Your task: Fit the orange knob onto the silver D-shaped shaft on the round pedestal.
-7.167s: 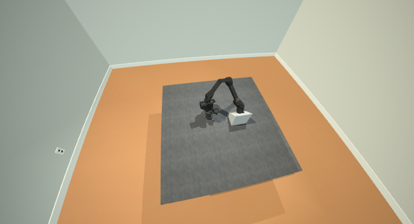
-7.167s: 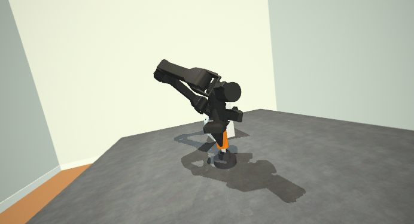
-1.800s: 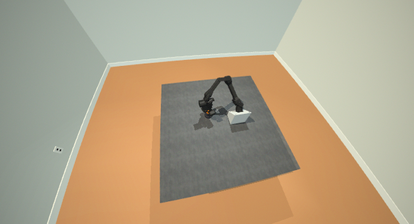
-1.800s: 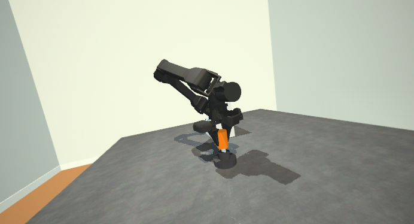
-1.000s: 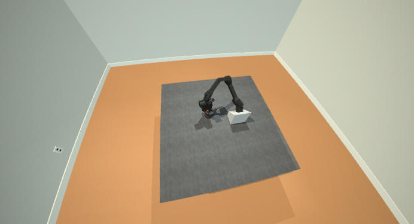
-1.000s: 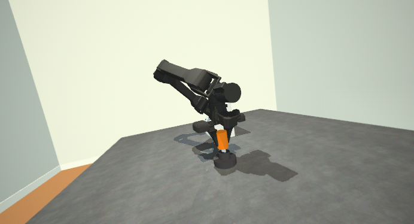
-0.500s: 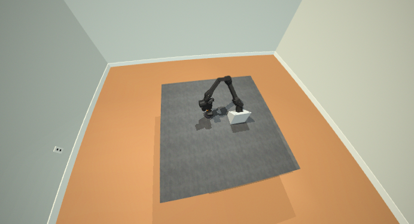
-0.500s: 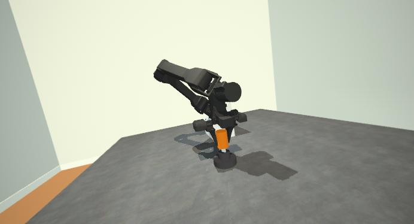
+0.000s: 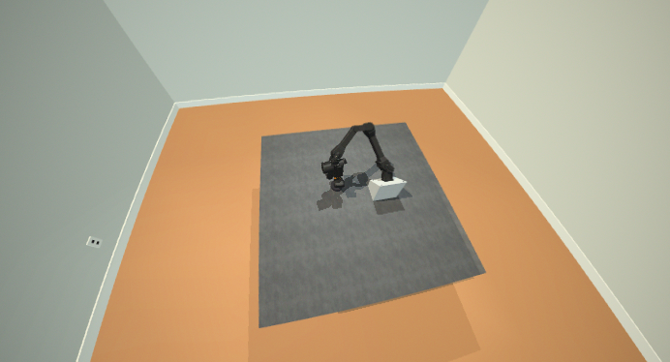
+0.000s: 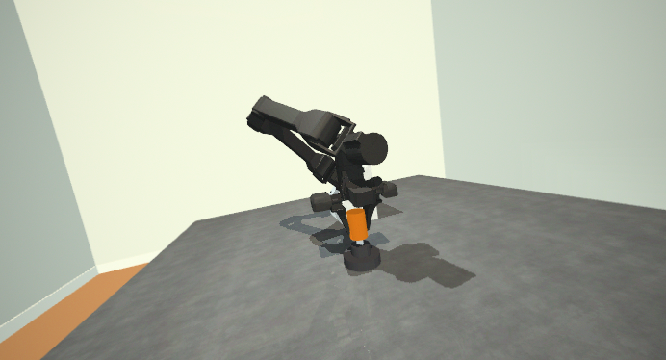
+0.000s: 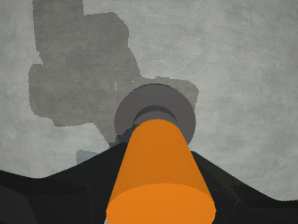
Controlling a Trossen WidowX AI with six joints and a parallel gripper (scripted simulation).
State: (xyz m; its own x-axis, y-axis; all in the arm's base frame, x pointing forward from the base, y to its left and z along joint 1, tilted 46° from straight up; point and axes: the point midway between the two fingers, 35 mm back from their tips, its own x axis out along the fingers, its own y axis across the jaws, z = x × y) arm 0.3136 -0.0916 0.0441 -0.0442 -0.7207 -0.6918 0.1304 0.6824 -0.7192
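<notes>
Now: the orange knob 3 cm above my gripper tip. Also, from my gripper tip: round pedestal 4 cm below.
</notes>
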